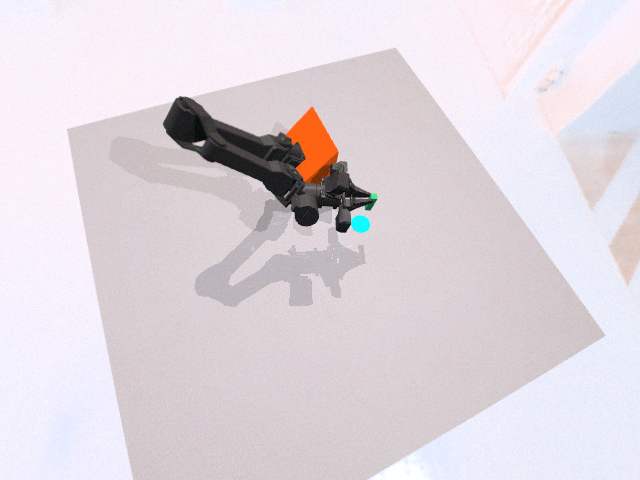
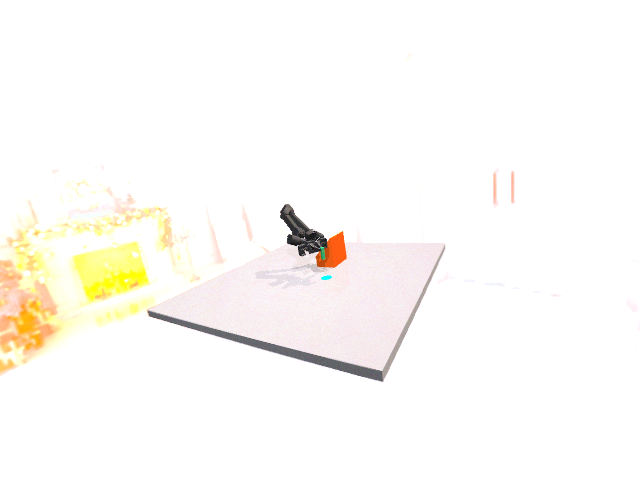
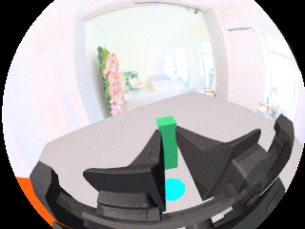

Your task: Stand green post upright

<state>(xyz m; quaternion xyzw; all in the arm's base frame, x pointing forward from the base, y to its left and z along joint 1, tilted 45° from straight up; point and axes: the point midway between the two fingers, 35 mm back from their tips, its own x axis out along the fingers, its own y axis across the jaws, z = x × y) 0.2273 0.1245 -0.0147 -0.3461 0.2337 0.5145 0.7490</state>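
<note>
The cyan circle lies 160 mm below my gripper tip. Also, from my gripper tip: green post: 20 mm below.
</note>
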